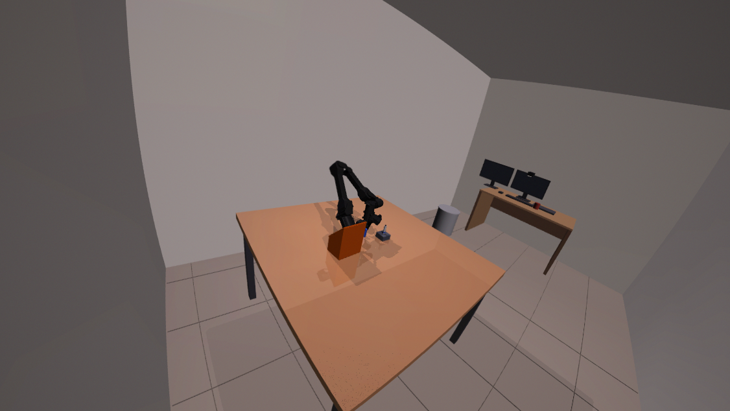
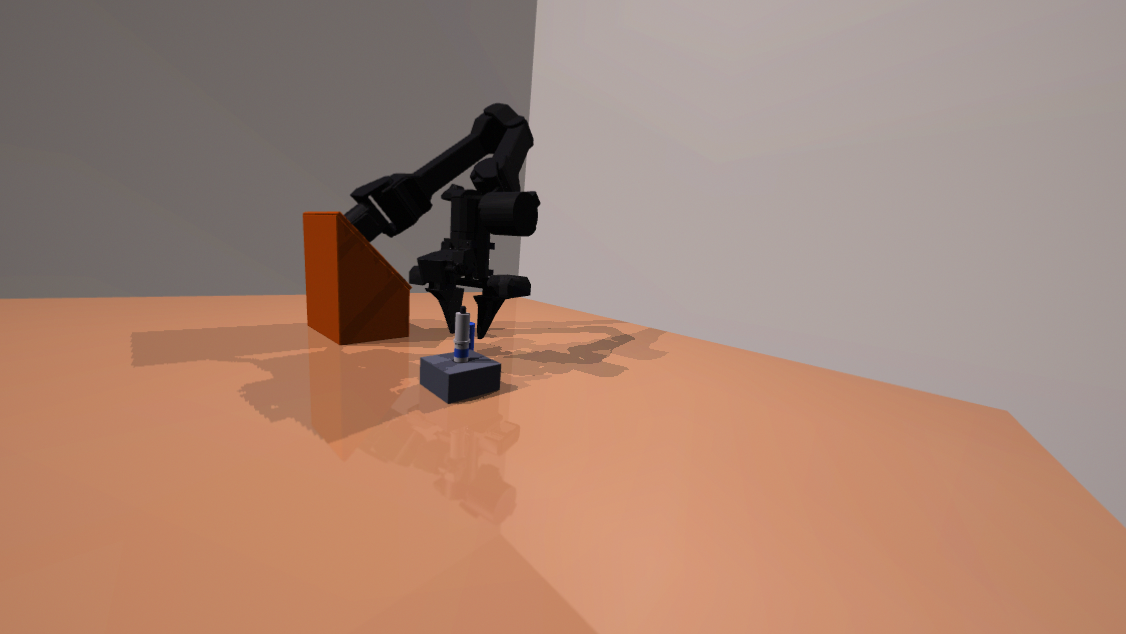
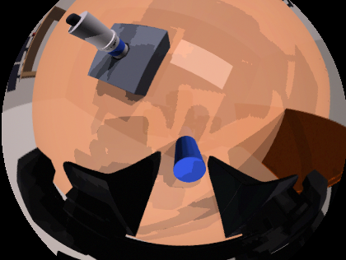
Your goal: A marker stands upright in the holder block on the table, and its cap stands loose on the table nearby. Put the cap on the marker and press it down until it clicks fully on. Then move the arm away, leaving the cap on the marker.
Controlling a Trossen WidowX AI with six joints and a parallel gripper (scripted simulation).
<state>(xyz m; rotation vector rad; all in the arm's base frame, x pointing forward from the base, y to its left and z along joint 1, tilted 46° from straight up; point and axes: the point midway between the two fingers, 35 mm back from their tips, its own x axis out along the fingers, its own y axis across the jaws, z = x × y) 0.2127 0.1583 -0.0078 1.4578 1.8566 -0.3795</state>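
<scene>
My gripper tip is now 1 cm above the marker cap. Also, from my gripper tip: holder block 11 cm ahead, 7 cm to the right, 2 cm below.
</scene>
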